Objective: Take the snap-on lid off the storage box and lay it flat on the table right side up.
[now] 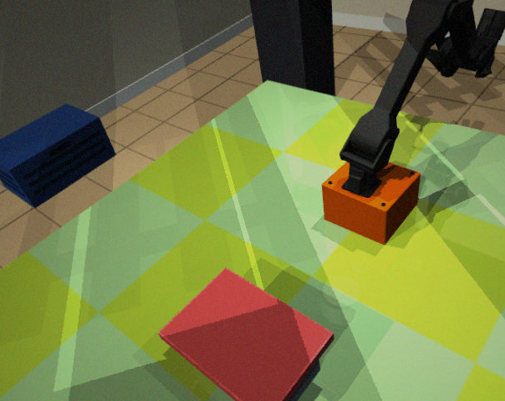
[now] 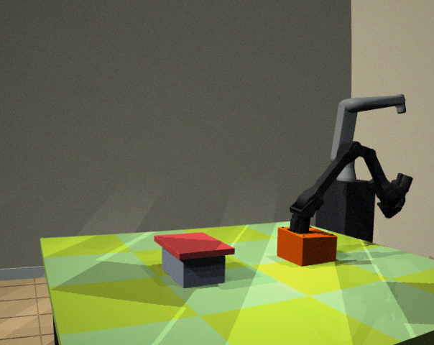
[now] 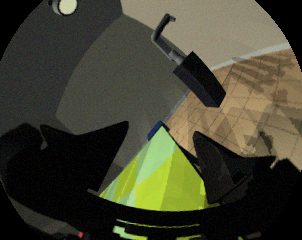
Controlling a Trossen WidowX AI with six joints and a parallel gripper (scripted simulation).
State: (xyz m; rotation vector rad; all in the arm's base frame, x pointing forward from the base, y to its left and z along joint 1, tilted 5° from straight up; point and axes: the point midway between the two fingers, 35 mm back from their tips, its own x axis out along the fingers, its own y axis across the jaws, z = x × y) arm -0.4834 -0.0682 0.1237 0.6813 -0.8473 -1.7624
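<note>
My gripper tip is 930 mm short of the red lid, 100 mm to the right of it and 100 mm above it. From my gripper tip the other things lie so: grey-blue storage box: 930 mm ahead, 150 mm below, 100 mm to the left.
</note>
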